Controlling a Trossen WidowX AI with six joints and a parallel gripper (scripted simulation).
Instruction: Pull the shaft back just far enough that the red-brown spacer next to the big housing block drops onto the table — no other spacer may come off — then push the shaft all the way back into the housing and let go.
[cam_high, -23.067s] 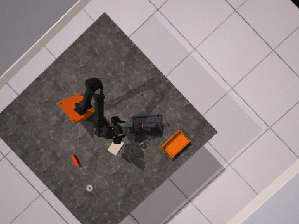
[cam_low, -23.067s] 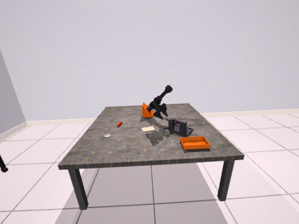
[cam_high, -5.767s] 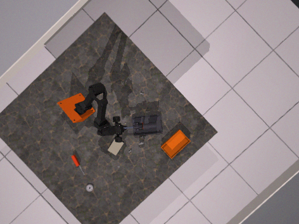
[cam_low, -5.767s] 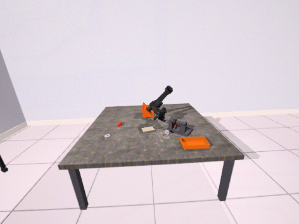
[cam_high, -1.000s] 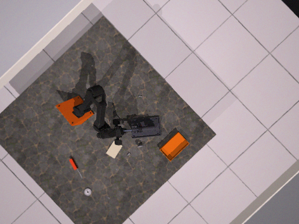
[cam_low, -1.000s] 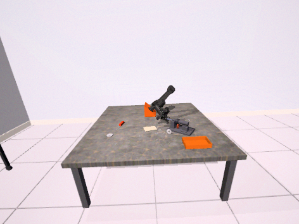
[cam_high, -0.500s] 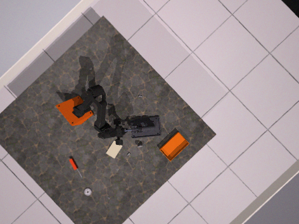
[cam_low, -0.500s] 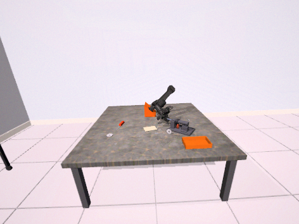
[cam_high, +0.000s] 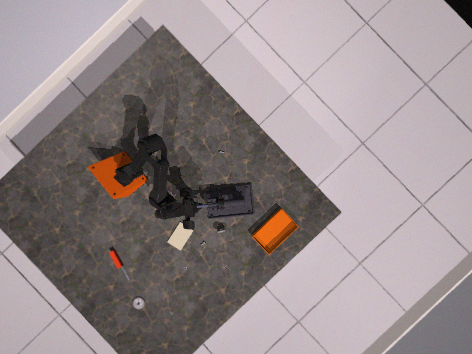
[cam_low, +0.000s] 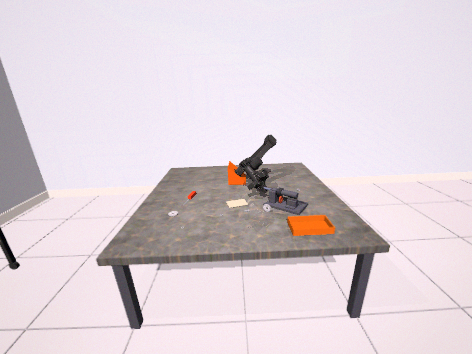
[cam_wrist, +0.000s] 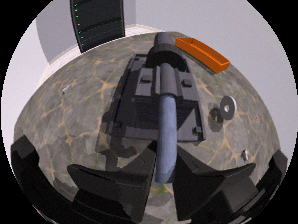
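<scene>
The blue-grey shaft is 30 mm ahead of my gripper tip, 30 mm to the left of it and 30 mm above it. Also, from my gripper tip: beige card (30 mm ahead, 200 mm to the right, 50 mm below); red-brown spacer (70 mm ahead, 80 mm to the left, 20 mm below); small grey part (150 mm ahead, 30 mm to the right, 30 mm below).
</scene>
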